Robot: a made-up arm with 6 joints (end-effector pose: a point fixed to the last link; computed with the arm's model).
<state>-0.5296 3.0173 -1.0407 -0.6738 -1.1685 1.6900</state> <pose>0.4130 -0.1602 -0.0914 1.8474 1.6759 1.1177</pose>
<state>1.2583 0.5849 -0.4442 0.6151 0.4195 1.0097</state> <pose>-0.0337 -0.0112 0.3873 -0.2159 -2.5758 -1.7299</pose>
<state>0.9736 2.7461 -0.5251 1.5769 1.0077 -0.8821</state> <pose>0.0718 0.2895 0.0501 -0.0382 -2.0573 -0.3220</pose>
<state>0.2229 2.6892 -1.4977 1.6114 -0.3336 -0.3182</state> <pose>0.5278 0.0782 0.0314 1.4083 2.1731 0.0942</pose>
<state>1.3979 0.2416 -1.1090 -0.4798 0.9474 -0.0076</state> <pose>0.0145 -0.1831 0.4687 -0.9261 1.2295 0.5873</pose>
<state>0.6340 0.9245 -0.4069 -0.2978 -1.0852 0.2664</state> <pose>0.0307 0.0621 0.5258 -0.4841 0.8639 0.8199</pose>
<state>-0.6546 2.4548 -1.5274 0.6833 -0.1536 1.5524</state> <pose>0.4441 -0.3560 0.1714 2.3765 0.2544 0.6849</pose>
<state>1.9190 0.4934 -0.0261 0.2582 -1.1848 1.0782</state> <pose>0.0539 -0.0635 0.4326 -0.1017 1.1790 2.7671</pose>
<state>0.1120 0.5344 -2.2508 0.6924 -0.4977 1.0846</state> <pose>-0.4383 -0.0870 0.6734 -0.2795 -0.7570 1.8397</pose>
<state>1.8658 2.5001 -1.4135 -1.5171 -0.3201 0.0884</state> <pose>-0.1913 0.4962 0.1201 -2.5601 -0.3188 0.5759</pose>
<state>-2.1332 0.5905 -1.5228 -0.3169 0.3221 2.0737</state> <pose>0.0618 0.1205 0.6673 0.7663 -0.4082 -0.3807</pose>
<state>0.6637 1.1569 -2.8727 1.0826 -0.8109 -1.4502</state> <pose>-0.1314 -0.2026 0.7909 0.9270 -0.1709 0.3577</pose>
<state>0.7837 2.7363 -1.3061 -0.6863 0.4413 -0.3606</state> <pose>0.3312 0.2836 -0.0179 2.3225 -1.8455 0.3873</pose>
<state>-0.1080 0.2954 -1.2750 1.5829 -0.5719 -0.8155</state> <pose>-0.2556 -0.0393 0.5799 0.7244 0.2149 0.4841</pose>
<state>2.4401 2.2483 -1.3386 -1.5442 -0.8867 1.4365</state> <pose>-0.4299 0.2387 0.2659 2.3239 -0.2607 -1.2922</pose>
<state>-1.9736 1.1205 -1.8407 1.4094 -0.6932 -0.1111</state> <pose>-0.0868 -0.0059 0.7613 0.5977 -0.7075 -0.8870</pose>
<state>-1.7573 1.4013 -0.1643 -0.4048 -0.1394 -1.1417</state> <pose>-0.0186 -0.1352 0.3081 0.2992 2.9988 -0.8529</pose>
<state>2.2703 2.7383 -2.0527 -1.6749 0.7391 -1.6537</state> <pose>-0.3418 0.5334 0.1361 -1.1710 -1.9217 -1.3950</pose>
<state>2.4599 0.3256 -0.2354 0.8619 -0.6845 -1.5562</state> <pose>0.1111 -0.0142 0.4052 -1.1630 0.3997 1.1739</pose>
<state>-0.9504 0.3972 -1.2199 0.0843 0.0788 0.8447</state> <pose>-0.1007 0.1422 0.6047 0.5932 0.4415 -0.0182</pose>
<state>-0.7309 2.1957 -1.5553 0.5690 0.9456 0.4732</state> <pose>0.3759 -0.2653 0.2663 2.0282 2.1201 0.6853</pose>
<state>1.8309 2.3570 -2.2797 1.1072 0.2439 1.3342</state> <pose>-0.1848 0.5928 0.4108 -0.3700 -1.8185 -1.3078</pose>
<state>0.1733 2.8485 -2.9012 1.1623 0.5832 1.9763</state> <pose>0.6601 0.1781 0.2503 -1.9122 -0.7197 -1.7381</pose>
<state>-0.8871 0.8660 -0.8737 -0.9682 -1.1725 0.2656</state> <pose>0.0685 0.0633 0.6027 -0.6558 0.7686 -0.8064</pose>
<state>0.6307 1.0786 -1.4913 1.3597 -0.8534 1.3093</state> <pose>0.1060 -0.0346 0.6946 1.4859 -0.2659 2.4287</pose>
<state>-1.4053 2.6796 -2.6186 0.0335 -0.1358 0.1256</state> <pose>0.1120 -0.6742 0.3297 1.0531 1.0546 -1.0263</pose>
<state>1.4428 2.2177 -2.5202 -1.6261 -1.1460 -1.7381</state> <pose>-0.0476 0.5038 0.5428 0.0024 -1.5232 -0.8806</pose>
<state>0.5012 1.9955 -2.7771 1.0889 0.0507 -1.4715</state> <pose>0.3481 0.1966 0.7406 -0.3494 0.6377 0.1291</pose>
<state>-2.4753 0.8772 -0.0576 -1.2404 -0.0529 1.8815</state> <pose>-0.0095 -0.0157 0.3184 2.4503 0.0583 -0.8496</pose>
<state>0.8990 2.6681 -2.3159 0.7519 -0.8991 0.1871</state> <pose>0.4567 0.4689 0.3106 0.4295 1.1684 1.1088</pose>
